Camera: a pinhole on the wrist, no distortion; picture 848 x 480 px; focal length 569.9 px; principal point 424.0 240.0 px. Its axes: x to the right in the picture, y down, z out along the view. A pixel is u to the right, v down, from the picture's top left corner.
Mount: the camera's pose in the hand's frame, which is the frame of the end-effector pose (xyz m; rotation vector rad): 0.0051 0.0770 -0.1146 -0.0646 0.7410 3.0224
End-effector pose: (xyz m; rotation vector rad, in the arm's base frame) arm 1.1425 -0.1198 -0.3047 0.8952 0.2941 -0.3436
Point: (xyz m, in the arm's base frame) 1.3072 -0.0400 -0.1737
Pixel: 166.2 86.7
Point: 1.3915 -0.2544 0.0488
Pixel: 281.1 277.9
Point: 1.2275 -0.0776 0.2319
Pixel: 563.9 104.9
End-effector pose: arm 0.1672 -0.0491 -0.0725 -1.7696 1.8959 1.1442
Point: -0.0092 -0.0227 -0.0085
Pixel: 516.8 151.0
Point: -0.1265 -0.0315 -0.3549
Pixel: 52.7 361.2
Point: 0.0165 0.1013 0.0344
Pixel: 801.4 288.5
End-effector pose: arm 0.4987 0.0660 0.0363 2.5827 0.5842 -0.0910
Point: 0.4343 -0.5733 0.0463
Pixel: 731.3 77.1
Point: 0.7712 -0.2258 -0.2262
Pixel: 205.3 340.0
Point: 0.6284 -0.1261 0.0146
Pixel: 313.2 237.1
